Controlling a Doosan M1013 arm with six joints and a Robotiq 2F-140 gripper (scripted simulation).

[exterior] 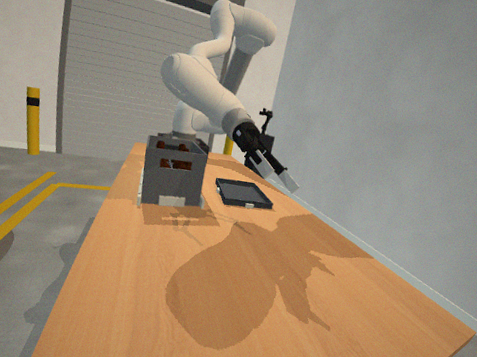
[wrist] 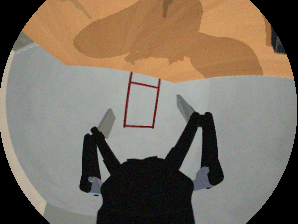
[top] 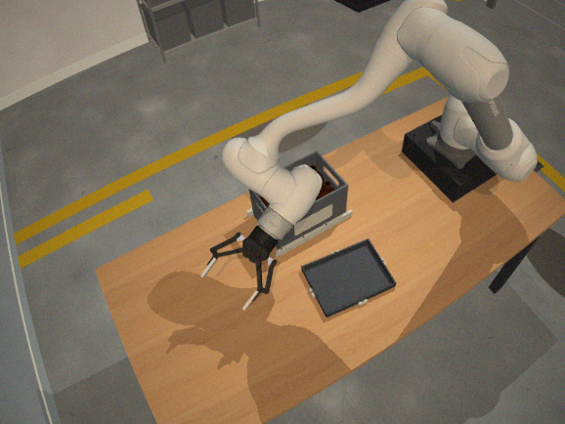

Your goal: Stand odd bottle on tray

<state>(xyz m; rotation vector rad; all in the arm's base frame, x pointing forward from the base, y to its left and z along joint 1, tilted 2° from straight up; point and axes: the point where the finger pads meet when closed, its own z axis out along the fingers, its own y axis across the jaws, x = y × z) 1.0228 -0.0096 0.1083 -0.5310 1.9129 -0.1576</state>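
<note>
My gripper is now 40 cm past the grey crate, 17 cm to the left of it and 10 cm above it. From my hand the other things lie so: dark tray (36 cm behind, 12 cm to the left, 17 cm below); then glass bottle (39 cm behind, 13 cm to the right, 10 cm below).
</note>
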